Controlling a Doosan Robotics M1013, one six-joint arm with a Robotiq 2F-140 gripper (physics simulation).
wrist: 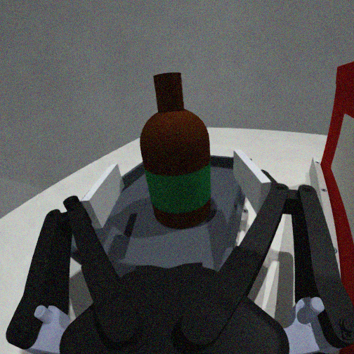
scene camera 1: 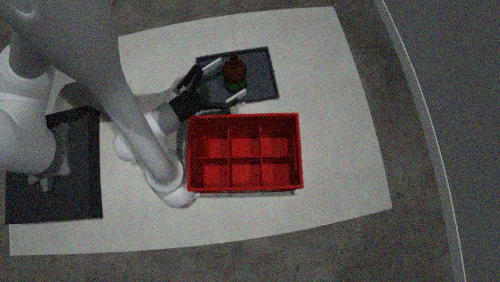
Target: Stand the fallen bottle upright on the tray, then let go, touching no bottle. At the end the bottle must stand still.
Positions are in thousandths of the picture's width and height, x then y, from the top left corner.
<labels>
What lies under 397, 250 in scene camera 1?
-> My gripper.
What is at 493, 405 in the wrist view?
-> A brown bottle.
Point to a brown bottle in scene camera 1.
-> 469, 254
</labels>
